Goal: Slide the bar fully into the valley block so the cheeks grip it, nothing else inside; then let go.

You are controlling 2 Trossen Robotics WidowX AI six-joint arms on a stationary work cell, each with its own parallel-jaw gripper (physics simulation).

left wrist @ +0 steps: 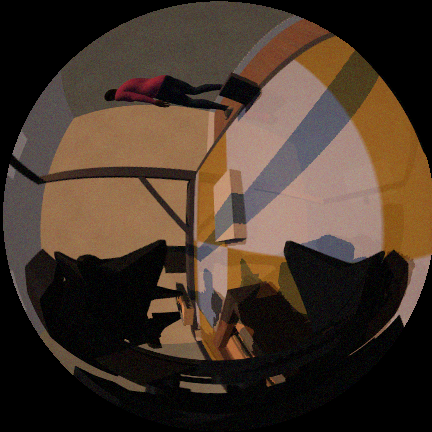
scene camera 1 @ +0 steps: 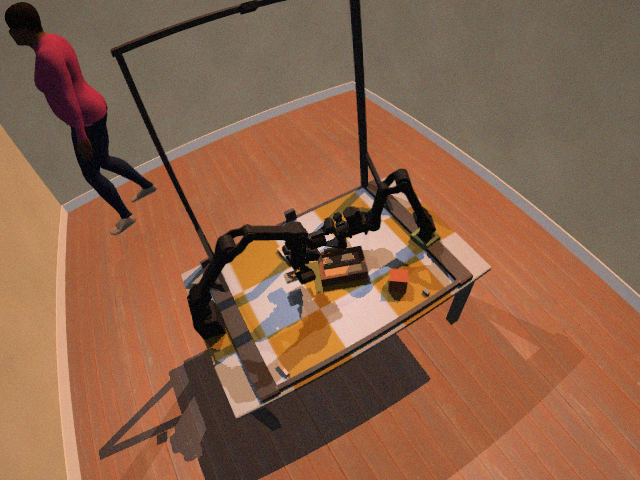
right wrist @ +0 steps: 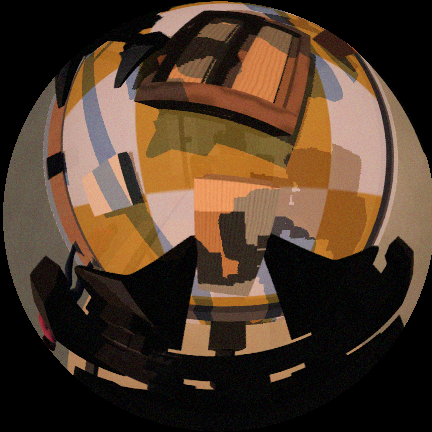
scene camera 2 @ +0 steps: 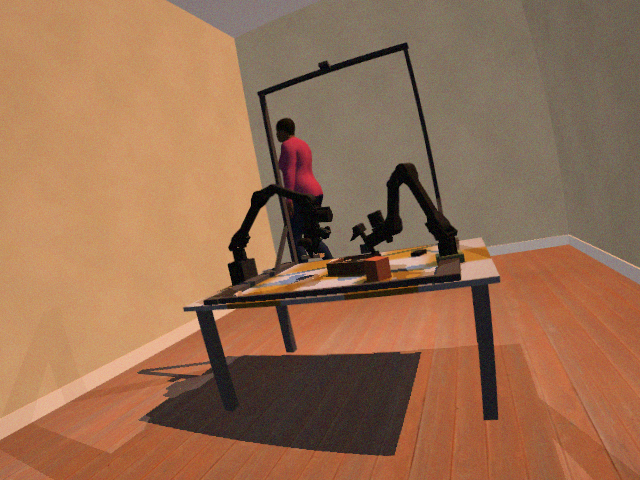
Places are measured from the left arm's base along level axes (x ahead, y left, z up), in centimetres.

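Where they show: left gripper, between the fingertips: (left wrist: 227, 247) (right wrist: 92, 93) (scene camera 2: 355, 249); right gripper, between the fingertips: (left wrist: 183, 303) (scene camera 1: 298, 274) (right wrist: 229, 239) (scene camera 2: 314, 256); left arm's base, origin of its link: (scene camera 1: 425, 235) (scene camera 2: 449, 253); right arm's base, origin of its link: (scene camera 1: 203, 313) (right wrist: 224, 349) (scene camera 2: 240, 260).
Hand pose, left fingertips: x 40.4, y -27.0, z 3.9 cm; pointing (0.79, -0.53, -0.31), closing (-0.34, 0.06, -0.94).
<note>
Each offset is from my left fingertips to the top centre of the thing.
The brown valley block {dy +15.2, dx -1.1, dz -1.8 cm} (scene camera 1: 343, 267) (scene camera 2: 349, 266) (right wrist: 225, 68) lies near the middle of the table, its channel facing up. My right gripper (scene camera 1: 304, 272) (scene camera 2: 313, 248) (right wrist: 229, 239) is shut on the wooden bar {dy +10.6, dx +18.0, dz +2.6 cm} (right wrist: 225, 201). It holds the bar pointing down, just left of the block in scene camera 1 and outside the channel. My left gripper (scene camera 1: 329, 225) (scene camera 2: 358, 233) (left wrist: 227, 247) is open and empty. It hovers behind the block, a little above the table. The inside of the channel is partly in shadow.
An orange cube {dy +36.8, dx -13.5, dz +0.5 cm} (scene camera 1: 398, 276) (scene camera 2: 379, 268) sits right of the block. A pale block with a dark band {dy -6.7, dx +11.8, dz -4.9 cm} (left wrist: 229, 205) (right wrist: 109, 183) lies flat behind the right gripper. A small grey piece {dy +47.4, dx -19.9, dz -5.3 cm} (scene camera 1: 426, 291) lies near the front rail. A person (scene camera 1: 94, 143) (scene camera 2: 296, 167) walks beyond the table.
</note>
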